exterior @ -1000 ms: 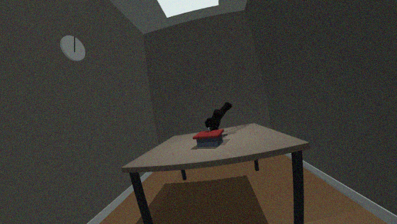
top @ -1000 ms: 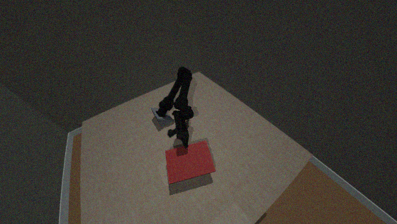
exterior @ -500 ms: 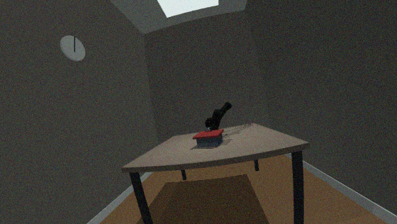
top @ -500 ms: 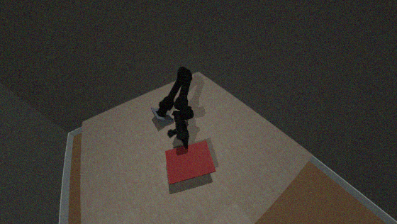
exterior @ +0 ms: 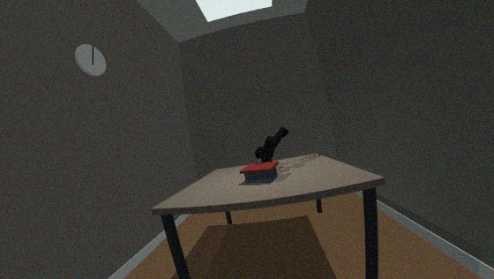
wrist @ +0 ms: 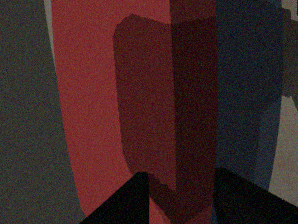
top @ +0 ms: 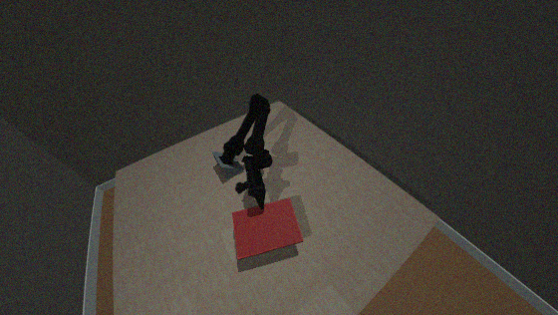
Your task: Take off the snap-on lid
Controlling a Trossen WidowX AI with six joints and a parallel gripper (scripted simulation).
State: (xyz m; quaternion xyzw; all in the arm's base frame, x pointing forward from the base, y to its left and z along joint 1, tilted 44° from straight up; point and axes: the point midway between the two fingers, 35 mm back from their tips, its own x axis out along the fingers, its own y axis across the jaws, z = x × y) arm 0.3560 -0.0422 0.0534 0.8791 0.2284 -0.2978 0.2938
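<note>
Now: gripper tip 7 cm short of the lid and 3 cm to the left of it. Round my gripper tip: blue storage box 6 cm below, 6 cm ahead, 3 cm to the right.
</note>
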